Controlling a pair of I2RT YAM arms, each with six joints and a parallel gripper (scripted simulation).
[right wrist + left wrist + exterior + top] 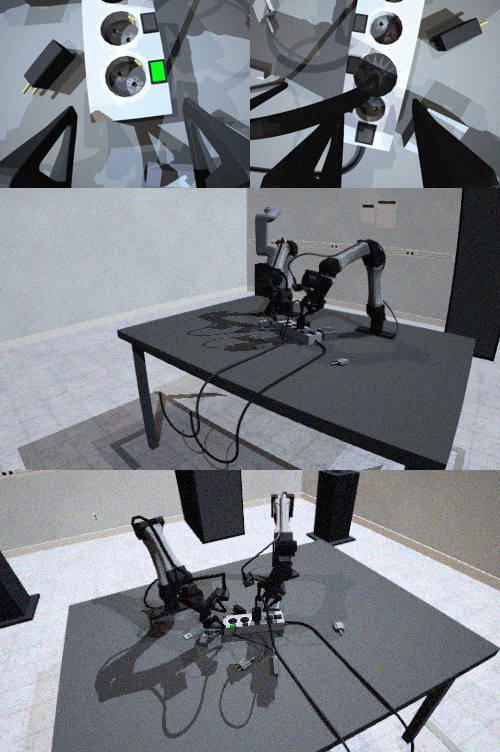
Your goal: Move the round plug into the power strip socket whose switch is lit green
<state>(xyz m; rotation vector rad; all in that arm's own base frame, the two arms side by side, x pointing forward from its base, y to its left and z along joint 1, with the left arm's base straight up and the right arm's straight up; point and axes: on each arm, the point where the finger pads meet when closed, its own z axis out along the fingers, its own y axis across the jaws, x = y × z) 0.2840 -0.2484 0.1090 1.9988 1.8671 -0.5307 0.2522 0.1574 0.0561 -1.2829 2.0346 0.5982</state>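
My left hand is 3 cm to the left of the black round plug and 5 cm above it. The rest, counted from my left hand: thin bar: 22 cm ahead, 6 cm to the right, 10 cm below; pale box: 7 cm behind, 8 cm to the left, 9 cm below; holed plate: 7 cm behind, 30 cm to the right, 11 cm below.
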